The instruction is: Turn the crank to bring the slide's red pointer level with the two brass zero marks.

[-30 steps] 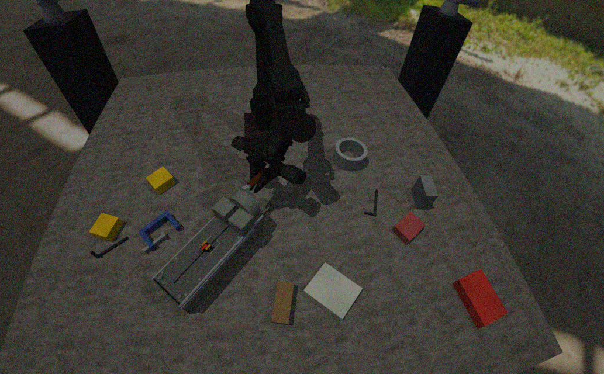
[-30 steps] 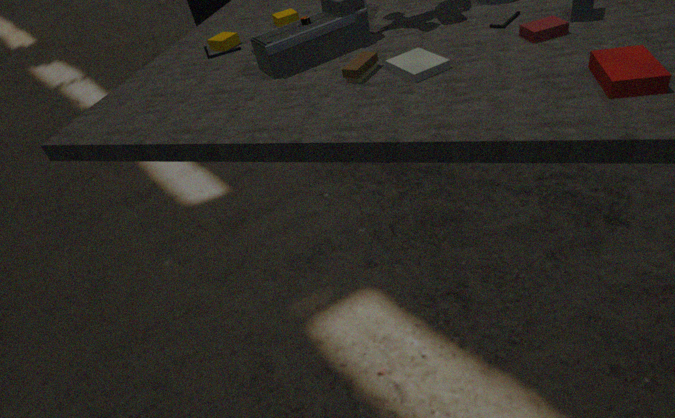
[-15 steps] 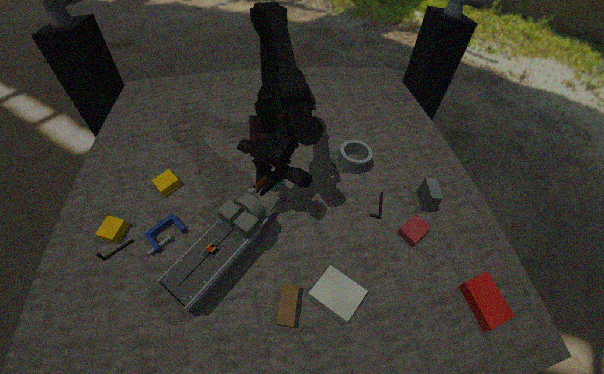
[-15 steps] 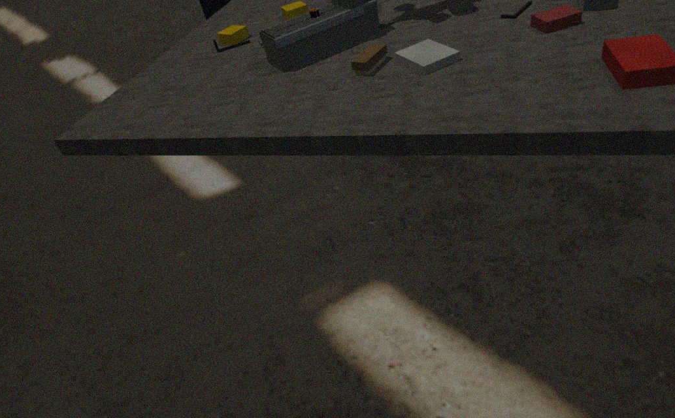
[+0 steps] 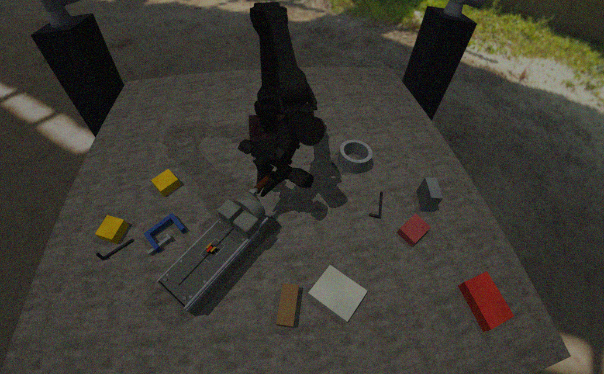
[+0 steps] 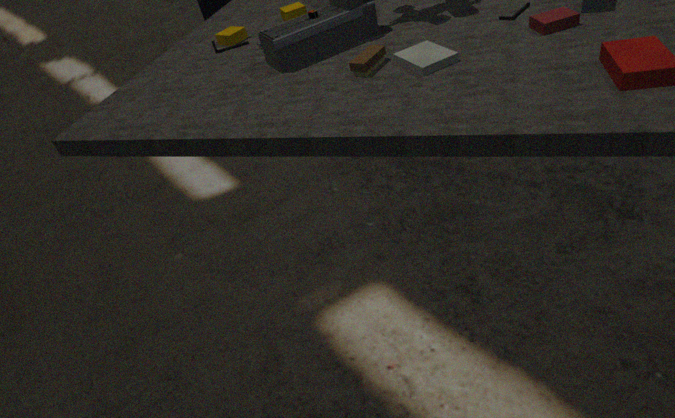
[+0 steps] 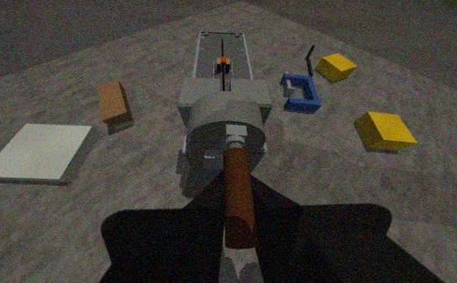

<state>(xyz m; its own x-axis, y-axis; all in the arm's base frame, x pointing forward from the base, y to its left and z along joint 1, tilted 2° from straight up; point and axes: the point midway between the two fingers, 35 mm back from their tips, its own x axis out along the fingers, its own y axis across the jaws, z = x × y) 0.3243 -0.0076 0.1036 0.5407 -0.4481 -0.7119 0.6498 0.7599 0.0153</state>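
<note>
Right now the red pointer is 13 cm ahead of my gripper tip, 11 cm to the right of it and 1 cm below it. Round my gripper tip: white plate: 22 cm ahead, 17 cm to the left, 8 cm below; brown crank handle: 3 cm above, 1 cm to the left, 1 cm behind; brown block: 24 cm ahead, 8 cm below, 5 cm to the left.
</note>
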